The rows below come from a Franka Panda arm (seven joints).
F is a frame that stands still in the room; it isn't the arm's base.
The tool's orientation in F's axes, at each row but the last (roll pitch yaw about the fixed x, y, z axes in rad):
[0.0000, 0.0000, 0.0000]
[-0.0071, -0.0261, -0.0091]
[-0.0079, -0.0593, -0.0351]
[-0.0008, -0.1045, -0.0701]
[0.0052, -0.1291, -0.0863]
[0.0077, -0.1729, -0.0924]
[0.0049, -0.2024, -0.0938]
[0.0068, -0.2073, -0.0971]
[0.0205, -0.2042, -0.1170]
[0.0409, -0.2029, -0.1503]
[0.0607, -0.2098, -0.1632]
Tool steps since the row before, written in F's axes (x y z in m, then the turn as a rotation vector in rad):
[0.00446, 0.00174, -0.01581, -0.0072, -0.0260, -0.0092]
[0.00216, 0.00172, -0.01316, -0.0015, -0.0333, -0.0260]
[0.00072, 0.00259, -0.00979, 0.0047, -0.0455, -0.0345]
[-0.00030, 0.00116, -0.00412, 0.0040, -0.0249, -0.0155]
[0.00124, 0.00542, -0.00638, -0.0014, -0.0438, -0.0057]
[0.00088, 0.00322, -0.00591, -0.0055, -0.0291, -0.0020]
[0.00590, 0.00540, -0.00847, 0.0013, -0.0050, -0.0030]
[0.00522, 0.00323, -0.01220, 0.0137, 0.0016, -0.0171]
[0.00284, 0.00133, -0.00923, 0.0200, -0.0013, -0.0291]
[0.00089, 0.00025, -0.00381, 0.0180, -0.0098, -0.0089]
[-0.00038, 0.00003, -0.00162, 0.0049, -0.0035, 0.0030]
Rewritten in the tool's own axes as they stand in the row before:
[0.00446, 0.00174, -0.01581, -0.0072, -0.0260, -0.0092]
[0.00180, 0.00183, -0.01320, -0.0019, -0.0331, -0.0262]
[0.00005, 0.00269, -0.00979, 0.0042, -0.0450, -0.0352]
[-0.00081, 0.00114, -0.00406, 0.0041, -0.0245, -0.0160]
[-0.00006, 0.00547, -0.00645, 0.0016, -0.0438, -0.0057]
[-0.00045, 0.00324, -0.00595, -0.0031, -0.0295, -0.0013]
[0.00356, 0.00588, -0.00941, 0.0011, -0.0049, -0.0033]
[0.00227, 0.00363, -0.01297, 0.0097, 0.0028, -0.0195]
[0.00074, 0.00146, -0.00961, 0.0137, 0.0004, -0.0326]
[0.00006, 0.00022, -0.00391, 0.0171, -0.0075, -0.0123]
[-0.00071, -0.00012, -0.00150, 0.0059, -0.0025, 0.0020]

